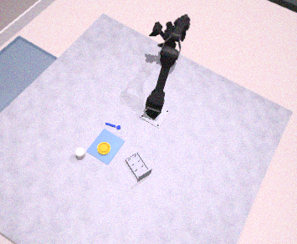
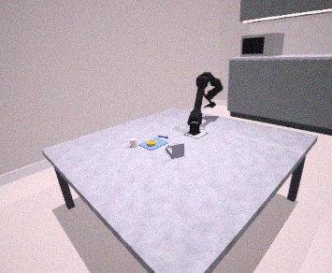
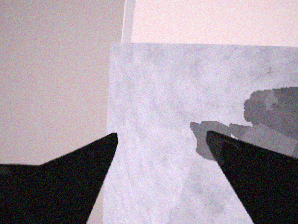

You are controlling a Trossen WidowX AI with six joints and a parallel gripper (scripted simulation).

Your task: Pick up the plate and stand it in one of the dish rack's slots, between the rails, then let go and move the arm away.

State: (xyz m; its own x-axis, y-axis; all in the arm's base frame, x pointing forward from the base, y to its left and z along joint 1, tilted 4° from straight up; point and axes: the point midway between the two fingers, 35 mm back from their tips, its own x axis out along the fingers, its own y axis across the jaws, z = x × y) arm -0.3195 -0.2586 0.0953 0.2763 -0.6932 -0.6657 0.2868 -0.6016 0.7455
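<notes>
Now: gripper tip 640 mm short of the yellow plate, 240 mm to the right of it and 100 mm above it. Also, from my gripper tip: blue utensil: 510 mm ahead, 190 mm to the left, 110 mm below; grey dish rack: 580 mm ahead, 430 mm to the left, 90 mm below; light blue mat: 620 mm ahead, 230 mm to the left, 110 mm below.
</notes>
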